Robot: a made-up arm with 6 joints. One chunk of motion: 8 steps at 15 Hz.
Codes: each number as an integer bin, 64 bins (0 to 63) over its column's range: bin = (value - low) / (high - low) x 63, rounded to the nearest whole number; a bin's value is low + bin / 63 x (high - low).
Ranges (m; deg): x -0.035..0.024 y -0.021..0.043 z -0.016..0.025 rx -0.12..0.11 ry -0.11..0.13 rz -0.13..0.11
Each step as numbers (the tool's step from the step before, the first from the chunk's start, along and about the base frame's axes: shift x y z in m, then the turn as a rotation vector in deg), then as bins.
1 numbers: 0.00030 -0.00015 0.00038 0.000 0.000 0.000
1 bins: 38 21 25 33 29 34
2 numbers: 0.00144 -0.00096 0.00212 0.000 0.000 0.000
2 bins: 39 20 28 33 29 34
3 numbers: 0.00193 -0.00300 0.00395 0.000 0.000 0.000
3 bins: 39 18 31 33 29 34
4 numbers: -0.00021 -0.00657 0.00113 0.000 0.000 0.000
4 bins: 37 14 26 33 29 34
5 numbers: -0.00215 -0.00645 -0.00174 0.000 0.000 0.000
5 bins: 35 14 22 33 29 34
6 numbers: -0.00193 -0.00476 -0.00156 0.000 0.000 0.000
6 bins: 35 16 22 33 29 34
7 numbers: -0.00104 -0.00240 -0.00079 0.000 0.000 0.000
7 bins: 36 18 23 33 29 34
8 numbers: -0.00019 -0.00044 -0.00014 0.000 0.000 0.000
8 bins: 37 20 24 33 29 34
